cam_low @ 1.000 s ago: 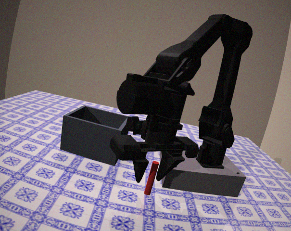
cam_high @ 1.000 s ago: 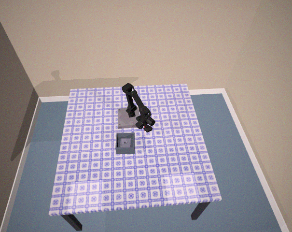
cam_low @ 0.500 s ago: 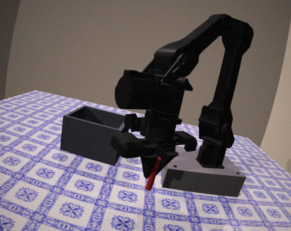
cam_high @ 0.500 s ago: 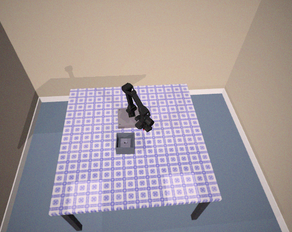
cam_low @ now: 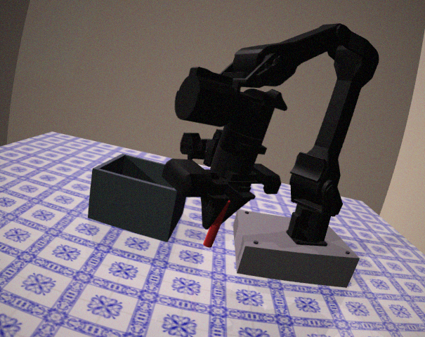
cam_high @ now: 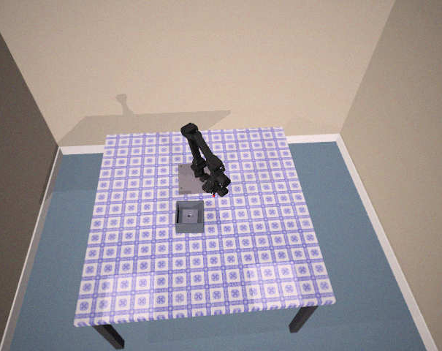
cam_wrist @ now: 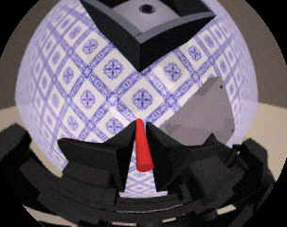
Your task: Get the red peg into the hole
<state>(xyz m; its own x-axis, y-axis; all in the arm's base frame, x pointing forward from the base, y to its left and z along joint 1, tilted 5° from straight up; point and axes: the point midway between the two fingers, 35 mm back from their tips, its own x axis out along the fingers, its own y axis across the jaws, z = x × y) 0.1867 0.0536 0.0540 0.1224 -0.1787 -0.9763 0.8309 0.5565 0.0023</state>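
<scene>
The dark grey box is 16 cm to the right of my gripper tip, 12 cm ahead of it and 4 cm below it. The rest, counted from my gripper tip: red peg 1 cm to the left, 1 cm behind, 1 cm above.
</scene>
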